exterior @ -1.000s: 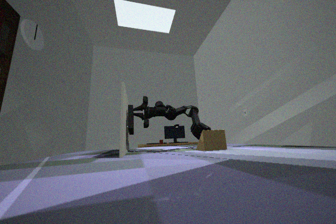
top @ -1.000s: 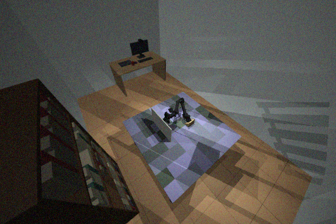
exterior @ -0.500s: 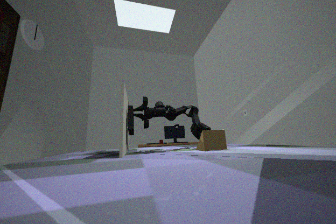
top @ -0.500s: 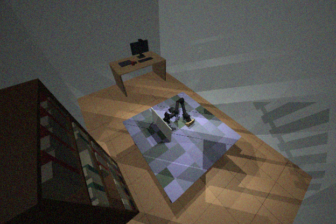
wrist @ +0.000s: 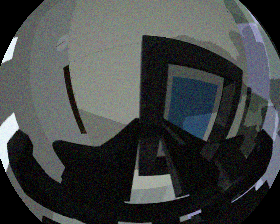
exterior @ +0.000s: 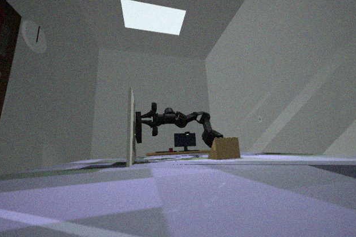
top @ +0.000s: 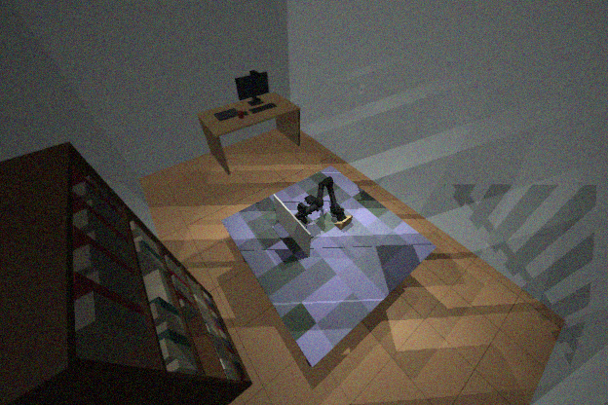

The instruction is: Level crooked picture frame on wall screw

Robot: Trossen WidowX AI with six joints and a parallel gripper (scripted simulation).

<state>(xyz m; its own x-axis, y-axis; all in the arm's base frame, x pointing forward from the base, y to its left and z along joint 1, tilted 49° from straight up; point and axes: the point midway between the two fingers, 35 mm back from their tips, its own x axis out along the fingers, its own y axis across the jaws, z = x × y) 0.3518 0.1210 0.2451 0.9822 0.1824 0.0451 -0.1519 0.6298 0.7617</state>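
Right now the dark picture frame is 1 cm to the left of my gripper tip and 5 cm below it. Also, from my gripper tip: wall panel: 2 cm ahead, 7 cm below.
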